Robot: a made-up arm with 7 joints.
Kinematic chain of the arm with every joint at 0, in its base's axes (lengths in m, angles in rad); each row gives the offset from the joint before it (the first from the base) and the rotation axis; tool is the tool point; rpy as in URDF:
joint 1: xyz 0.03 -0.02 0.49 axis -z
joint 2: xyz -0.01 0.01 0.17 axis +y
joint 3: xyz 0 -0.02 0.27 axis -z
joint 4: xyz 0 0.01 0.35 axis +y
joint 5: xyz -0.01 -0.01 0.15 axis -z
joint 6: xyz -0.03 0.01 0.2 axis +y
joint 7: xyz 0.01 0 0.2 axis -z
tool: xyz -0.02 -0.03 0.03 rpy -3.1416 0 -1.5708
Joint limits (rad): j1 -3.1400..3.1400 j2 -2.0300..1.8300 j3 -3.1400..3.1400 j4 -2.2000..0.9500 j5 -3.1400..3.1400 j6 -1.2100..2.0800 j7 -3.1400..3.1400
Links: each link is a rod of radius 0.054 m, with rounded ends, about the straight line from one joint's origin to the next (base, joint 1, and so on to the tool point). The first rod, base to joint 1, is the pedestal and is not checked.
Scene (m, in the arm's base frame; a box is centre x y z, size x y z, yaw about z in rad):
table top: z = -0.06
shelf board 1: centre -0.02 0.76 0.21 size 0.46 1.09 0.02 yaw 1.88
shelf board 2: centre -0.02 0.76 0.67 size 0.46 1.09 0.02 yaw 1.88
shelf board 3: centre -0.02 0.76 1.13 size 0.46 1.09 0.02 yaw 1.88
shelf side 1: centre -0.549 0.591 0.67 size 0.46 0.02 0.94 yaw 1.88
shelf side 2: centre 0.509 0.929 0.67 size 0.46 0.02 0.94 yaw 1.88
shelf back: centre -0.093 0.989 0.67 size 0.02 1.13 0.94 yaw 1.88
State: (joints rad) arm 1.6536 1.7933 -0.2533 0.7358 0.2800 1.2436 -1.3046
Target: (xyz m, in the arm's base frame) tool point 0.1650 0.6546 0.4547
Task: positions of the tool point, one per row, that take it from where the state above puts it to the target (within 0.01 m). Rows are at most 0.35 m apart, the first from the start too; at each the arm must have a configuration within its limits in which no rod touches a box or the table.
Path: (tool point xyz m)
1: 0.0281 -0.8511 0.1079
2: 0.1215 -1.0014 0.1917
3: 0.2880 -1.0920 0.3366
4: 0.5073 -1.0703 0.5114
5: 0.7246 -0.9104 0.6744
6: 0.8694 -0.6324 0.7880
7: 0.8873 -0.3036 0.8318
8: 0.9108 0.0125 0.7675
9: 0.8193 0.2993 0.6931
10: 0.6375 0.5159 0.6130
11: 0.4044 0.6366 0.5319
12: 0.1650 0.6546 0.4547

